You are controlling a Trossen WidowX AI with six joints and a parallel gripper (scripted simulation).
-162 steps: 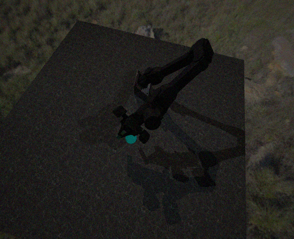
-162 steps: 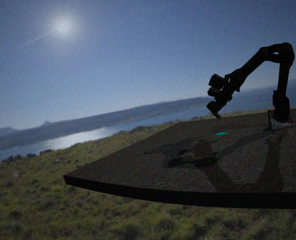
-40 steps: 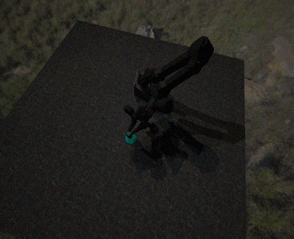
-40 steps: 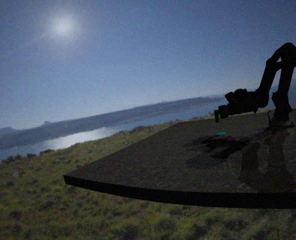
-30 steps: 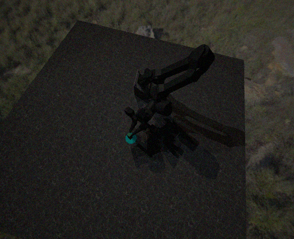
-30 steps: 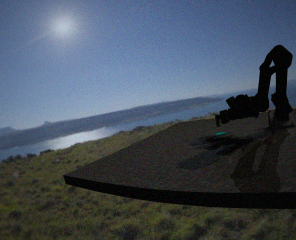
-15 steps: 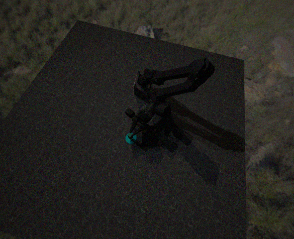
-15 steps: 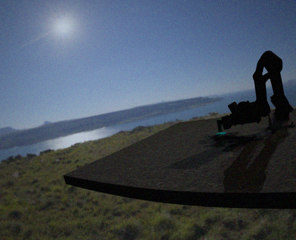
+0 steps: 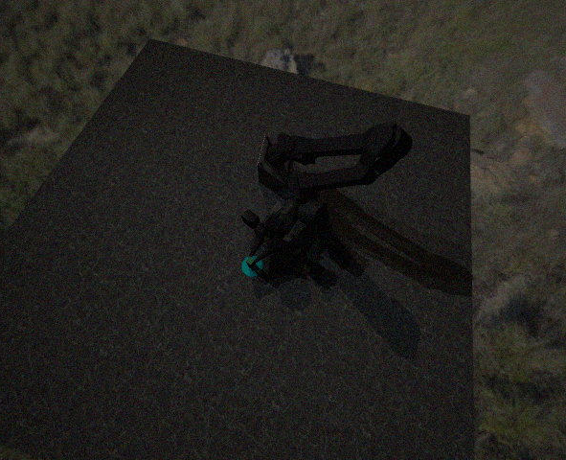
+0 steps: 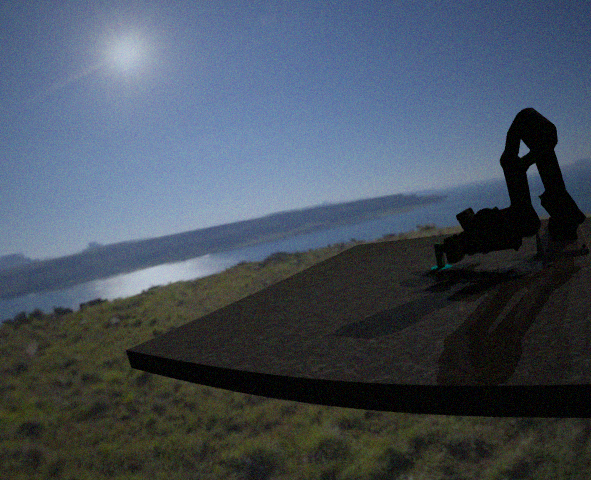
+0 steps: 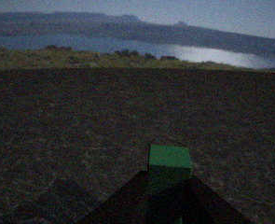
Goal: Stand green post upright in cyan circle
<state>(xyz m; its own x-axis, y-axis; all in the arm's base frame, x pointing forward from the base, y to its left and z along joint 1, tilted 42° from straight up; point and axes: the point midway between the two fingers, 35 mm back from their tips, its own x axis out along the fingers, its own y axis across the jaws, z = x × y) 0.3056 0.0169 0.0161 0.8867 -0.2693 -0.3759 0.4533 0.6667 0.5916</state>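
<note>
The green post lies 2 cm below my gripper tip. Also, from my gripper tip: cyan circle (6 cm below).
</note>
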